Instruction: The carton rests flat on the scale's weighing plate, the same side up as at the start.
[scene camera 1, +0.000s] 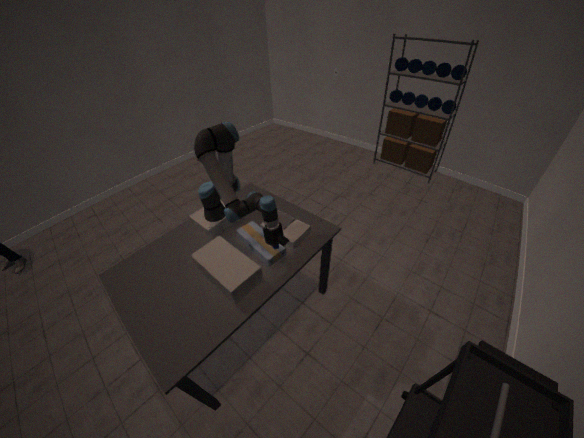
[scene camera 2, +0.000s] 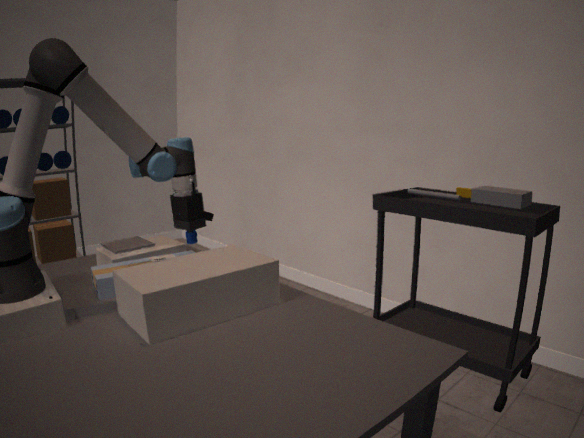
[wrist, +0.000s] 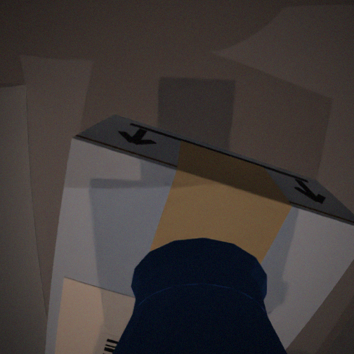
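Seen in the pictures: end effector, tool point: (scene camera 1: 276, 246) (scene camera 2: 192, 242); arm's base, origin of the base link: (scene camera 1: 215, 214) (scene camera 2: 17, 291).
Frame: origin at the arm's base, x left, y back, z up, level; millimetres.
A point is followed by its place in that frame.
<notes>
The carton (scene camera 1: 251, 237) {y -345, x -30, z -13 mm} (scene camera 2: 106, 287) {y -239, x -38, z -40 mm} (wrist: 117, 215) is pale blue-white with an orange stripe, a barcode label and black arrows on its end face. It lies flat on the table between the scale and a large beige box. The scale (scene camera 1: 299, 231) {y -570, x 158, z -5 mm} (scene camera 2: 167, 243) {y -550, x 117, z -5 mm} is a low beige block. Its grey weighing plate (scene camera 2: 127, 244) {y -413, x 150, z 13 mm} is bare in the second scene view; the arm hides it in the first. My gripper's blue suction cup (scene camera 2: 191, 243) (wrist: 200, 255) is over the carton's end away from the arm base, a small gap above its top, and holds nothing.
The large beige box (scene camera 1: 227, 262) {y -399, x -278, z 43 mm} (scene camera 2: 210, 285) {y -347, x -376, z 25 mm} stands close beside the carton on the table (scene camera 1: 170, 300) {y -230, x -586, z -73 mm} (scene camera 2: 250, 370) {y -266, x -580, z -73 mm}. A dark cart (scene camera 1: 500, 357) (scene camera 2: 460, 212) stands apart from it. A shelf rack (scene camera 1: 431, 78) stands at the back wall.
</notes>
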